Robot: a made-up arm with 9 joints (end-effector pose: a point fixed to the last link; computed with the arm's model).
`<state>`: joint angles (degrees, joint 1 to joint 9).
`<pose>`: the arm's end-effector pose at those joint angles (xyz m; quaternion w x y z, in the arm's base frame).
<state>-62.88 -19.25 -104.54 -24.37 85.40 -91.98 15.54 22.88 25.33</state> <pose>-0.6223 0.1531 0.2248 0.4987 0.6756 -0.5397 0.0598</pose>
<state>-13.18 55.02 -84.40 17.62 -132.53 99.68 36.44 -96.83 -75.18</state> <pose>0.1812 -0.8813 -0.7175 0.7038 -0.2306 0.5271 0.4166</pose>
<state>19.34 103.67 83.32 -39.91 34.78 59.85 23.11 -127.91 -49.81</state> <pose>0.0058 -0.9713 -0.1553 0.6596 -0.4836 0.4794 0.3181</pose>
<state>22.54 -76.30 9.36 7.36 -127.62 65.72 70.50 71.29 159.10</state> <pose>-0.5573 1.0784 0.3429 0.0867 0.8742 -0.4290 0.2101</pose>
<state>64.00 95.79 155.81 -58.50 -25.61 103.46 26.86 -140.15 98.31</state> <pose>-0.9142 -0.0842 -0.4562 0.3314 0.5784 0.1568 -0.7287</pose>
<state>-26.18 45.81 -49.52 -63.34 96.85 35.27 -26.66 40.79 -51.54</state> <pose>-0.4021 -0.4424 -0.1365 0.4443 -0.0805 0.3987 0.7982</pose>
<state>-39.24 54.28 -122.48 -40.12 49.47 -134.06 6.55 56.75 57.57</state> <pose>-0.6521 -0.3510 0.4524 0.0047 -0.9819 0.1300 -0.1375</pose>
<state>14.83 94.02 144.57 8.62 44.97 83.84 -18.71 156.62 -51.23</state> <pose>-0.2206 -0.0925 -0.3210 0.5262 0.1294 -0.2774 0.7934</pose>
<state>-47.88 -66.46 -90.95 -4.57 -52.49 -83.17 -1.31 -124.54 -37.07</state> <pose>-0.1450 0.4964 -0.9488 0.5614 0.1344 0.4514 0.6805</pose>
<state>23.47 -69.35 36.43 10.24 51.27 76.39 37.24 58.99 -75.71</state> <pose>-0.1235 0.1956 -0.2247 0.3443 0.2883 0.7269 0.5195</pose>
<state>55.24 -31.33 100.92 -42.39 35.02 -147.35 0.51 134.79 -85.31</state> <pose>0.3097 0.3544 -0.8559 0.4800 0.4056 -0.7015 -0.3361</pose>
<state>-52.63 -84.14 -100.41 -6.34 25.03 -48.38 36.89 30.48 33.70</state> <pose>-0.4948 0.4802 0.0848 0.0601 0.7025 -0.6986 0.1221</pose>
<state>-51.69 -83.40 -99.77 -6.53 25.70 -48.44 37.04 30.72 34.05</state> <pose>-0.4958 0.4779 0.0771 0.0546 0.7048 -0.6953 0.1295</pose>
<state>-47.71 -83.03 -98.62 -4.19 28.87 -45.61 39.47 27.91 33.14</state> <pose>-0.4856 0.4663 0.0456 0.0859 0.6897 -0.6973 0.1750</pose>
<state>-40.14 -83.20 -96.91 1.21 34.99 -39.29 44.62 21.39 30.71</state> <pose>-0.4584 0.4410 -0.0042 0.1554 0.6341 -0.7053 0.2763</pose>
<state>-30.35 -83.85 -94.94 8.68 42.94 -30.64 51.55 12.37 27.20</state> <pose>-0.4201 0.4054 -0.0429 0.2329 0.5125 -0.7113 0.4209</pose>
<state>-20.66 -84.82 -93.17 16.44 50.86 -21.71 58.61 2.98 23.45</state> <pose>-0.3912 0.3792 -0.0505 0.2824 0.3353 -0.7025 0.5606</pose>
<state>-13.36 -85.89 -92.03 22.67 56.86 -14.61 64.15 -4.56 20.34</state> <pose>-0.3834 0.3754 -0.0412 0.2970 0.1659 -0.6786 0.6510</pose>
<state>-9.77 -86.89 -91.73 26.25 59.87 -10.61 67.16 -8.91 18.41</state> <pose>-0.3871 0.3823 -0.0318 0.2966 0.0668 -0.6573 0.6896</pose>
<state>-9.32 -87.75 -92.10 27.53 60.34 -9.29 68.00 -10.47 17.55</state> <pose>-0.3924 0.3861 -0.0236 0.2970 0.0403 -0.6500 0.6983</pose>
